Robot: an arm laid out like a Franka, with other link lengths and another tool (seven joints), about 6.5 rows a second.
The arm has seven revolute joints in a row. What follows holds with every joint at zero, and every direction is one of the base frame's. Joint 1 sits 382.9 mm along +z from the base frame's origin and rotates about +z. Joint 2 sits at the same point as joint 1 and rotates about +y. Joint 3 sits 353.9 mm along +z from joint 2 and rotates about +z. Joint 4 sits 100.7 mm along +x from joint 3 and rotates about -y. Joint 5 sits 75.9 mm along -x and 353.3 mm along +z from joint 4 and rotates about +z. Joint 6 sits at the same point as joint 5 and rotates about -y. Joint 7 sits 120.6 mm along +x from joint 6 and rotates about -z. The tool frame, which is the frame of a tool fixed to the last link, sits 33.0 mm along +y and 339.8 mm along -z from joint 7; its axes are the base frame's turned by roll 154.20, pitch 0.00 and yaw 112.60 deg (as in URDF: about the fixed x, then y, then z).
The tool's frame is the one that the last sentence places.
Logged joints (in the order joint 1, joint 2, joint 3, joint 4, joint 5, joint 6, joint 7), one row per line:
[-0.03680 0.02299 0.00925 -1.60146 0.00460 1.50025 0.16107]
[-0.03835 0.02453 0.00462 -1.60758 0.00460 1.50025 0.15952]
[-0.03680 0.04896 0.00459 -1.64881 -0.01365 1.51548 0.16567]
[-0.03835 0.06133 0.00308 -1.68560 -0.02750 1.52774 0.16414]
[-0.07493 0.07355 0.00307 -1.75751 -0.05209 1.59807 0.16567]
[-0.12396 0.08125 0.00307 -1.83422 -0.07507 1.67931 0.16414]
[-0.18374 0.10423 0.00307 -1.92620 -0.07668 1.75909 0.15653]
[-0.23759 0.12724 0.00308 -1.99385 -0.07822 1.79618 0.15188]
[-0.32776 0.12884 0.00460 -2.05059 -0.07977 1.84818 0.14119]
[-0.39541 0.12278 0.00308 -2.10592 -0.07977 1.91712 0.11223]
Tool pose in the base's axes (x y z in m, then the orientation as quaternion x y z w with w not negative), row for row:
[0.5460 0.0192 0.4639 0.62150 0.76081 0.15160 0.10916]
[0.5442 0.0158 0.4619 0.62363 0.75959 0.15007 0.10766]
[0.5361 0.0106 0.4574 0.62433 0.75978 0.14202 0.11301]
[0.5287 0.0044 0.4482 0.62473 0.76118 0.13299 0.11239]
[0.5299 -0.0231 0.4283 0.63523 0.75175 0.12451 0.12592]
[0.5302 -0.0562 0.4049 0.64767 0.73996 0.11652 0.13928]
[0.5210 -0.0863 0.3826 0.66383 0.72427 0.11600 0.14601]
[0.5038 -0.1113 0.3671 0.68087 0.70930 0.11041 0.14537]
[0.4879 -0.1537 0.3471 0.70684 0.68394 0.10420 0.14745]
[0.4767 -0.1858 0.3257 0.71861 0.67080 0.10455 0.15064]
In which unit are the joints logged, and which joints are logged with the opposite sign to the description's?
The joints are logged in radians. Opposite sign: joint 2.
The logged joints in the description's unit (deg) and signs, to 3 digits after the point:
[-2.108 -1.317 0.530 -91.757 0.264 85.958 9.229]
[-2.197 -1.405 0.265 -92.108 0.264 85.958 9.140]
[-2.108 -2.805 0.263 -94.470 -0.782 86.831 9.492]
[-2.197 -3.514 0.176 -96.578 -1.576 87.533 9.405]
[-4.293 -4.214 0.176 -100.698 -2.985 91.563 9.492]
[-7.102 -4.655 0.176 -105.093 -4.301 96.217 9.405]
[-10.528 -5.972 0.176 -110.363 -4.393 100.788 8.969]
[-13.613 -7.290 0.176 -114.239 -4.482 102.914 8.702]
[-18.779 -7.382 0.264 -117.490 -4.570 105.893 8.090]
[-22.655 -7.035 0.176 -120.660 -4.570 109.843 6.430]

